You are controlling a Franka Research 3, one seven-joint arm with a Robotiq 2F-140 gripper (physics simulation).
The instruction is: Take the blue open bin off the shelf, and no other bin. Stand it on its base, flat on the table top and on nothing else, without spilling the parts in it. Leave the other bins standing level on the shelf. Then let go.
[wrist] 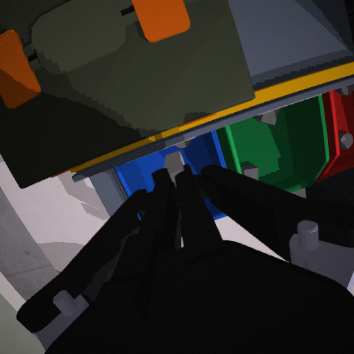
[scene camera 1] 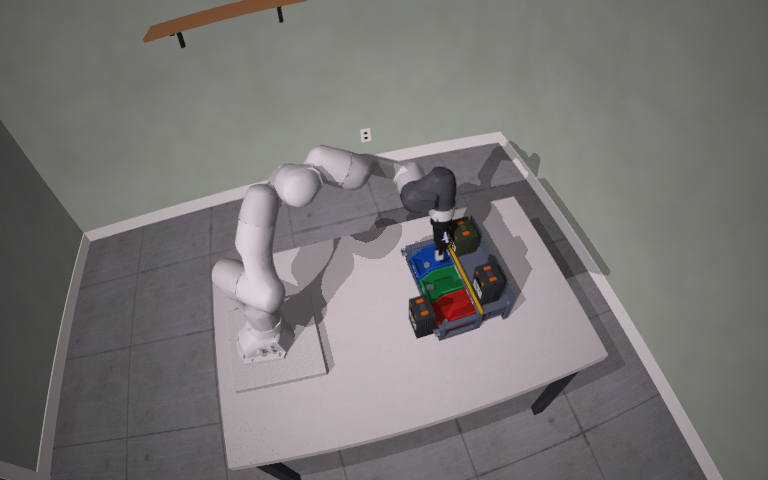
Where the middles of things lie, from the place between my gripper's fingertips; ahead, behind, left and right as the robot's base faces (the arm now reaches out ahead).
Right now my hand is 1 cm past the blue open bin point(scene camera 1: 426, 254), 1 cm to the right of it and 2 cm above it. From my hand the other things lie so: red bin point(scene camera 1: 452, 306) (4 cm behind, 22 cm to the right, 2 cm below); green case point(wrist: 85, 85) (9 cm ahead, 9 cm above); green bin point(scene camera 1: 445, 278) (2 cm behind, 10 cm to the right, 2 cm below).
